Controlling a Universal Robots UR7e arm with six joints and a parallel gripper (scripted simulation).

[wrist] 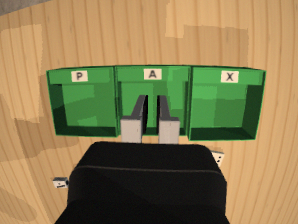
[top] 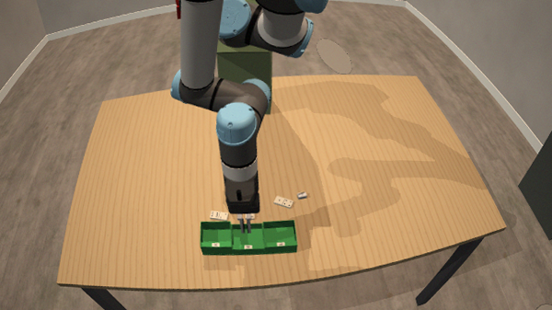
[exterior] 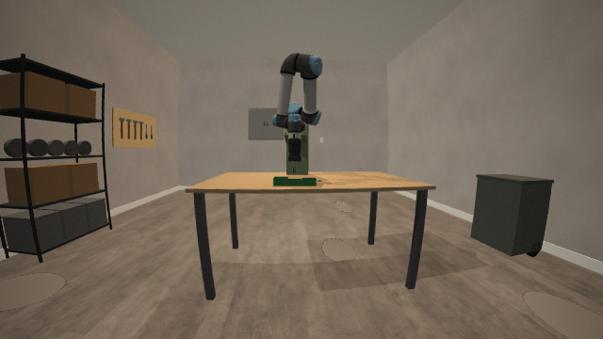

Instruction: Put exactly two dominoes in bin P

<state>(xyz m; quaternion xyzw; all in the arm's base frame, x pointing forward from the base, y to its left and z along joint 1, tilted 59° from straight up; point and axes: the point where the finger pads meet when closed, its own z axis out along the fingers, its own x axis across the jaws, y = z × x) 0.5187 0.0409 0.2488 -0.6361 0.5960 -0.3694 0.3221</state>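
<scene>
The bin marked P lies 1 cm behind my hand and 7 cm below it. The rest, counted from my hand: domino 14 cm behind, 10 cm to the left, 9 cm below; grey piece 16 cm behind, 15 cm to the left, 8 cm below.
</scene>
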